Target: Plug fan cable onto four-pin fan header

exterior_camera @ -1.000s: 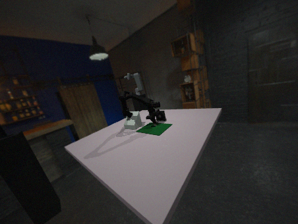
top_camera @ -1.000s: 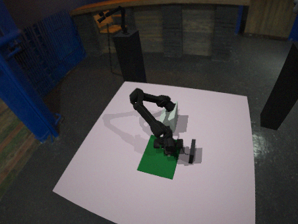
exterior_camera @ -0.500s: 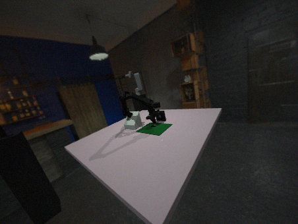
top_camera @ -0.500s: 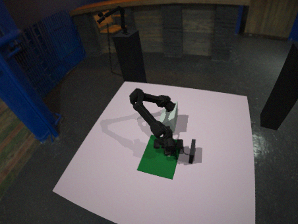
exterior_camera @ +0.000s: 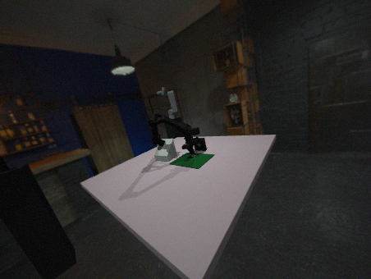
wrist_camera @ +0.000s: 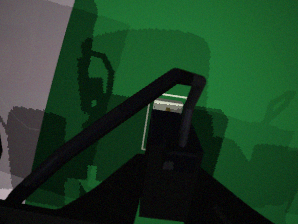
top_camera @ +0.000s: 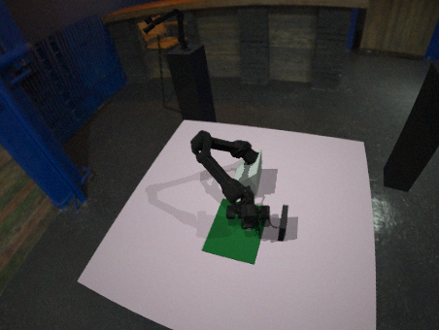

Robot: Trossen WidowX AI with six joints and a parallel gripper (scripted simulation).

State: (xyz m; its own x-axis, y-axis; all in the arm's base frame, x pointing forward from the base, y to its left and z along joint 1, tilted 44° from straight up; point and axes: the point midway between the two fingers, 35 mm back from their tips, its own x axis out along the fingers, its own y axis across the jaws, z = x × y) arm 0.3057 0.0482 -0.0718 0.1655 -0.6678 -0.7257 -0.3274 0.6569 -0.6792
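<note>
The fan plug lies 10 mm ahead of my gripper tip and 10 mm above it. The rest, counted from my gripper tip: green board: 30 mm ahead, 50 mm to the right, 50 mm below; then white four-pin fan header: 10 mm ahead, 40 mm below; then black fan: 30 mm behind, 150 mm to the left, 20 mm above.
</note>
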